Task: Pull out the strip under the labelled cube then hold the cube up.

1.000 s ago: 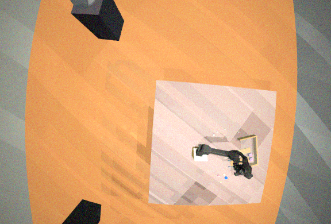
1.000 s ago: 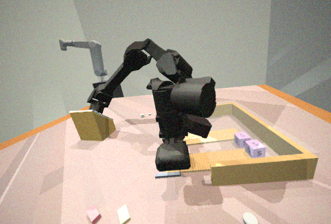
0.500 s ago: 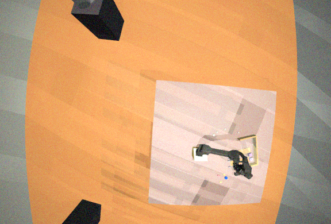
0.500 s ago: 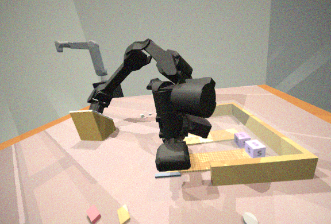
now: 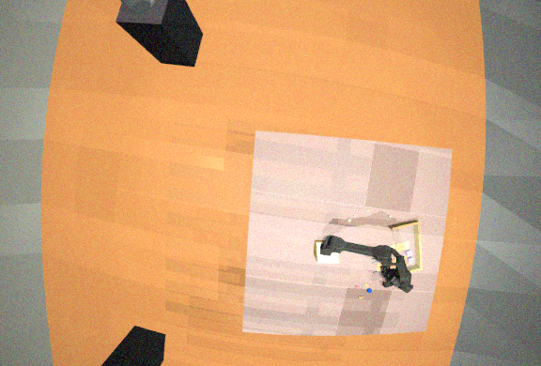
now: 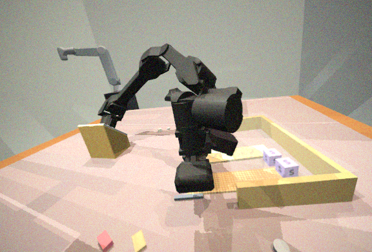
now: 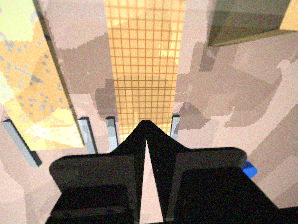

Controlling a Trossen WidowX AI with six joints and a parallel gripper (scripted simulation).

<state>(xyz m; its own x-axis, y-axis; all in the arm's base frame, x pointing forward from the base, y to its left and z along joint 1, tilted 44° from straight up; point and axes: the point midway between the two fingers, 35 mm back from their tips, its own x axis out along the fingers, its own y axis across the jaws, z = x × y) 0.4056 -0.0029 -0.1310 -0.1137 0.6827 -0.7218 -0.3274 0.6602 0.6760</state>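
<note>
The pink chip lies 12 cm behind my gripper tip and 16 cm to the right of it. The rest, counted from my gripper tip: blue disc: 4 cm behind, 17 cm to the right.
</note>
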